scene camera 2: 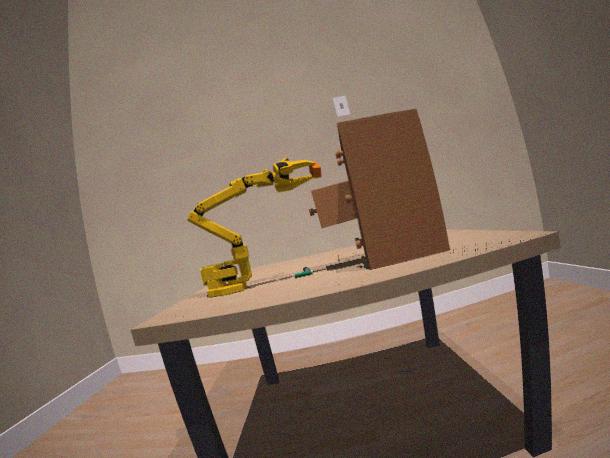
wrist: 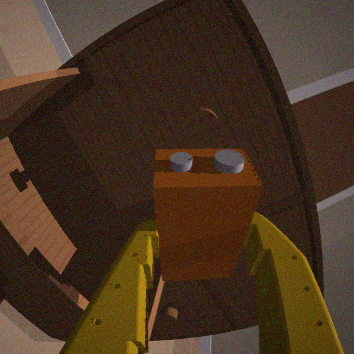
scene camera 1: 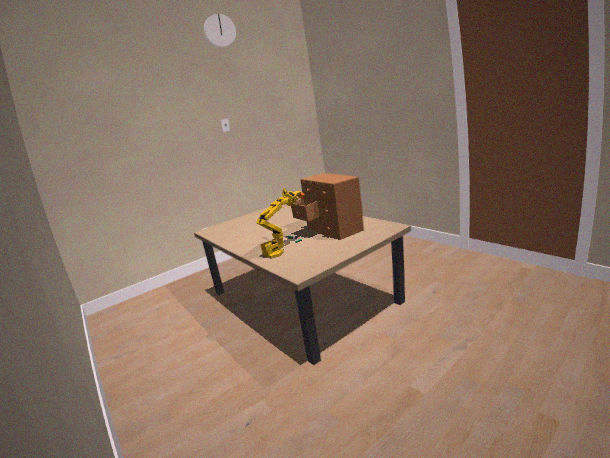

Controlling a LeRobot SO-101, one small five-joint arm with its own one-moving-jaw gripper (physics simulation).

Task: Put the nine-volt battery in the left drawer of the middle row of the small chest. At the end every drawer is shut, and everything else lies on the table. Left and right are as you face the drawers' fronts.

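Frame: origin at the arm's base, x back, y down, z right, level; centimetres.
Seen in the pictures: hand, tool point: (scene camera 2: 313, 174) (wrist: 158, 233) (scene camera 1: 299, 196); arm's base, link origin: (scene camera 2: 235, 291) (scene camera 1: 276, 252).
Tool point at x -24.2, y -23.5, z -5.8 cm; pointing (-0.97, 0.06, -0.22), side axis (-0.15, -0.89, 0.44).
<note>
Pixels of each thing's top centre, then the offset from my tool point to it. Level surfaces: height alone.
- orange nine-volt battery, top centre: (wrist: 263, 197) (scene camera 2: 312, 161) (scene camera 1: 299, 190) dx -0.7, dy -3.3, dz +0.5 cm
- brown chest, top centre: (wrist: 280, 153) (scene camera 2: 374, 128) (scene camera 1: 328, 178) dx -16.7, dy -7.4, dz +7.6 cm
- green thin object, top centre: (scene camera 2: 303, 272) (scene camera 1: 298, 239) dx +7.4, dy +22.4, dz +3.6 cm
- wooden table, surface height: dy +23.7 cm
- second small dark green thing, top centre: (scene camera 1: 291, 236) dx +6.7, dy +22.0, dz -4.1 cm
The orange nine-volt battery (scene camera 1: 302, 195) (scene camera 2: 316, 171) (wrist: 206, 230) has two grey terminals facing away from the gripper in the wrist view. My yellow gripper (scene camera 1: 301, 196) (scene camera 2: 314, 171) (wrist: 204, 234) is shut on it, one jaw on each side, and holds it high over the table, in front of the chest. The brown chest (scene camera 1: 347, 205) (scene camera 2: 395, 190) (wrist: 150, 75) has its left middle-row drawer (scene camera 1: 304, 212) (scene camera 2: 334, 205) pulled out. The battery is above the drawer's front end in the second scene view. The other drawers look shut; the drawer's inside is hidden in the scene views.
A green thin object (scene camera 1: 298, 241) (scene camera 2: 303, 274) lies on the wooden table (scene camera 1: 345, 257) (scene camera 2: 280, 305) between the arm's base and the chest. A second small dark green thing (scene camera 1: 290, 237) lies close by. Round knobs stand out from the chest's other drawers.
</note>
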